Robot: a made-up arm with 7 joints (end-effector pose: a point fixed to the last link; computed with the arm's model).
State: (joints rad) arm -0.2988 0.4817 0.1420 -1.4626 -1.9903 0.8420 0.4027
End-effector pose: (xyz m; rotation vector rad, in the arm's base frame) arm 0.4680 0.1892 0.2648 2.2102 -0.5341 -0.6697
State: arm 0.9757 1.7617 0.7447 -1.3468 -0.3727 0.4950 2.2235
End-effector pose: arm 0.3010 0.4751 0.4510 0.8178 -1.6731 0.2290
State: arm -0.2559 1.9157 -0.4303 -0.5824 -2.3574 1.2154 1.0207
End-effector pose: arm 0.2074 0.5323 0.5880 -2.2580 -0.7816 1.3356
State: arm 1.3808 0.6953 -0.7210 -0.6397 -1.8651 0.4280 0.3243
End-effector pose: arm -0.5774 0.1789 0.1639 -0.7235 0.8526 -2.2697
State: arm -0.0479 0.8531 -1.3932 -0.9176 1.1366 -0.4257 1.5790
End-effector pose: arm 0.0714 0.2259 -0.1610 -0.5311 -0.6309 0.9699
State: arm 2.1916 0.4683 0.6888 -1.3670 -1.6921 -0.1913 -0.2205
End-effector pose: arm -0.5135 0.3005 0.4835 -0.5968 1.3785 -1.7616
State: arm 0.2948 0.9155 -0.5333 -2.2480 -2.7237 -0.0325 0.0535
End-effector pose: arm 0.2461 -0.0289 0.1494 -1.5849 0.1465 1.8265
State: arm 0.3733 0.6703 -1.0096 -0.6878 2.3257 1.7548 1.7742
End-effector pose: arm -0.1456 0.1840 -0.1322 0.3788 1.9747 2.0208
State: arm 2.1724 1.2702 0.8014 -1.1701 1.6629 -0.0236 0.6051
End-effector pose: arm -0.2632 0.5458 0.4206 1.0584 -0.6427 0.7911
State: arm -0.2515 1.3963 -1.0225 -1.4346 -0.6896 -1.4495 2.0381
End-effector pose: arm 0.3009 0.2576 0.0824 -1.2944 -0.0818 -0.7960
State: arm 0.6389 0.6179 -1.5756 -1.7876 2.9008 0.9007 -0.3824
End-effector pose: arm -0.2063 -0.2034 0.0846 -1.8917 0.9638 1.2425
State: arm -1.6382 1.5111 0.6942 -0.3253 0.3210 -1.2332 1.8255
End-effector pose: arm 0.1597 0.5215 0.7392 0.6933 1.8907 0.2470
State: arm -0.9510 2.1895 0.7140 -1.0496 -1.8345 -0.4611 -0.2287
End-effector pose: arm -0.1277 0.2438 0.9631 2.5737 1.2487 -0.5365
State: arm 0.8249 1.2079 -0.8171 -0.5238 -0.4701 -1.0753 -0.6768
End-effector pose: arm -0.3090 0.4985 0.1282 -0.7551 -0.1186 -2.1959
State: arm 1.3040 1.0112 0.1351 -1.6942 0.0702 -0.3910 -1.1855
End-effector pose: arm -0.1027 0.3659 0.0406 0.6470 -0.2620 -2.1580
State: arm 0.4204 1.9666 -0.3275 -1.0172 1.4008 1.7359 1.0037
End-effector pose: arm 0.1834 0.5352 0.3875 0.9901 0.3523 1.2784
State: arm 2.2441 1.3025 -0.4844 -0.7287 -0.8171 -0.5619 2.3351
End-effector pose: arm -0.5090 0.3491 0.6393 0.3812 1.3957 0.6781
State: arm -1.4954 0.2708 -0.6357 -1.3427 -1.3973 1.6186 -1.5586
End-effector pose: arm 0.4034 -0.2840 0.6047 2.2608 0.4635 -0.6490
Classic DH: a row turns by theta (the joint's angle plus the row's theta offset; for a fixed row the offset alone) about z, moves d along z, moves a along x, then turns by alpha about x. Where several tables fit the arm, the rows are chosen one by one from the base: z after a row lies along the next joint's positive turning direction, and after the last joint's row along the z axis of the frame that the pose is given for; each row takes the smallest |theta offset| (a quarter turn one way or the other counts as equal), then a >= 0, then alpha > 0; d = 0 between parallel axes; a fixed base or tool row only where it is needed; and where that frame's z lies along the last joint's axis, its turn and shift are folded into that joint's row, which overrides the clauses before.
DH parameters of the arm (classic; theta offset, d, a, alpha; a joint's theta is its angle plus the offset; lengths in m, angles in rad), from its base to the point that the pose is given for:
base (fixed): 0 0.4219 -0.0163 -1.2217
joint 1: 1.5708 -0.0083 0.0169 1.5708
joint 2: 1.2217 0.021 0.016 -1.5708
joint 3: -1.5708 -0.2632 0.0372 -1.5708
joint 4: 0 -0.0163 -0.0579 1.5708
joint 5: 0 -0.3434 -0.0062 -1.5708
joint 6: 0 0.0057 -0.018 1.5708
joint 7: 0.558 0.0081 -0.0005 -0.1943
tool (fixed): -0.8046 -0.0398 0 0

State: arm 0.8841 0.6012 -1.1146 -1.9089 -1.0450 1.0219 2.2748
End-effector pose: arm -0.1139 -0.1273 -0.0039 -0.0644 -0.5972 0.5822
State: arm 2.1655 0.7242 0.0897 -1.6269 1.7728 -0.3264 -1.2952
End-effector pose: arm -0.5007 0.1816 0.2684 0.5343 0.3886 -0.1710
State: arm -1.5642 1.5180 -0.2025 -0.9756 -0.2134 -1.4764 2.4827
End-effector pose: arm 0.2477 0.2854 0.8776 -1.2332 -1.8363 -1.4853
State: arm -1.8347 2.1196 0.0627 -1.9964 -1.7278 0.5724 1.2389
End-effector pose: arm -0.1871 -0.0036 0.8201 -1.9124 0.7168 -0.2953
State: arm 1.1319 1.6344 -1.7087 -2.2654 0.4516 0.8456 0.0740
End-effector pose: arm -0.3844 0.0337 0.3244 -1.1450 1.2020 -0.6369
